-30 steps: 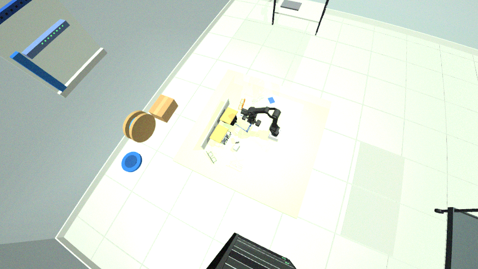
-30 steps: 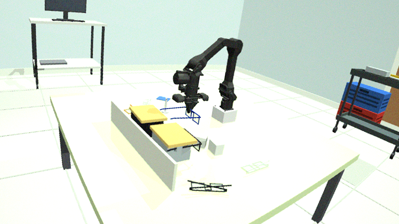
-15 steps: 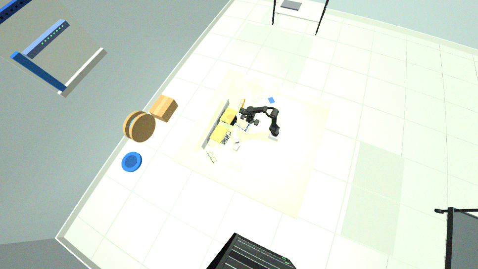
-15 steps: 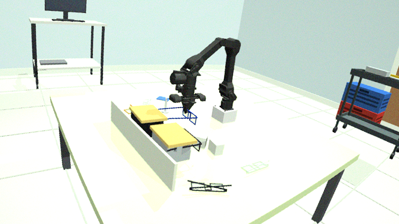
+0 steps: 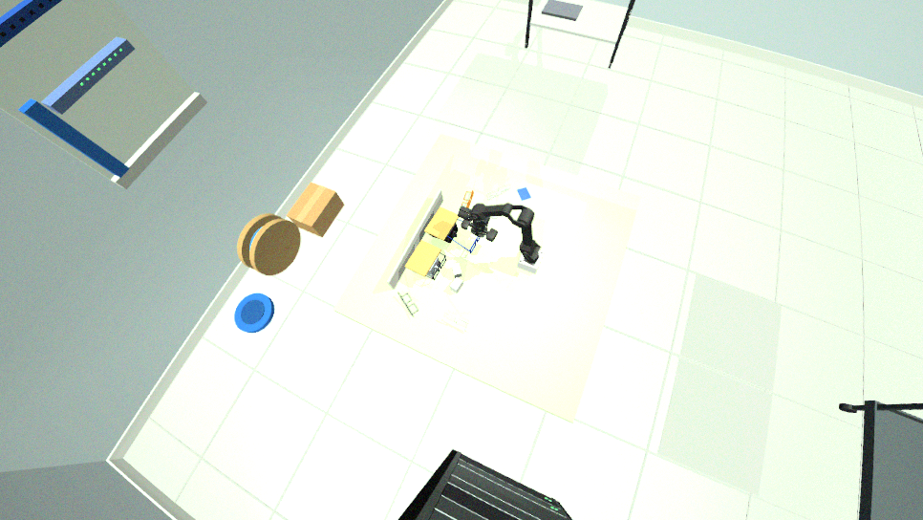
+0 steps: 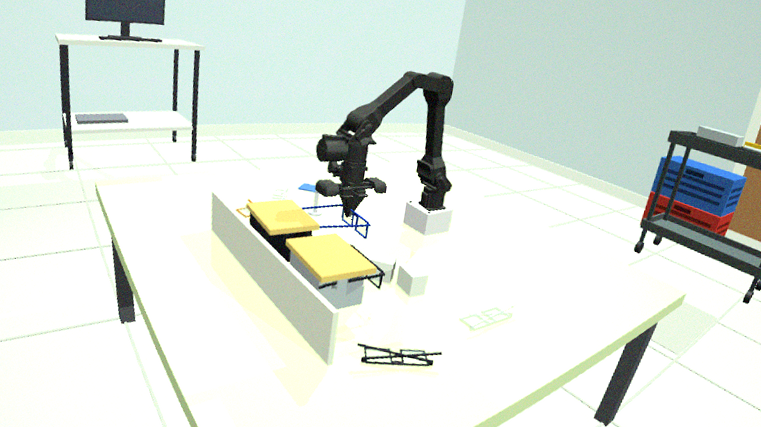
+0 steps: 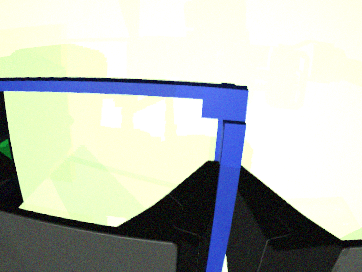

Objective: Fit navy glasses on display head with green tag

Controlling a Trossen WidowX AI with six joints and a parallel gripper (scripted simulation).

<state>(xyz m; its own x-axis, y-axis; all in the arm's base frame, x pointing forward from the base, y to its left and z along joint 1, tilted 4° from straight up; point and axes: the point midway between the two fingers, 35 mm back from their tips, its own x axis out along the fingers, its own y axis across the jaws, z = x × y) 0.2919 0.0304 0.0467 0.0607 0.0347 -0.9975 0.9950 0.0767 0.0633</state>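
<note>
The dark display head lies 18 cm ahead of my gripper tip, 5 cm to the left of it and 1 cm below it. Round my gripper tip: low white wall 29 cm ahead, 18 cm to the left, 1 cm below.
</note>
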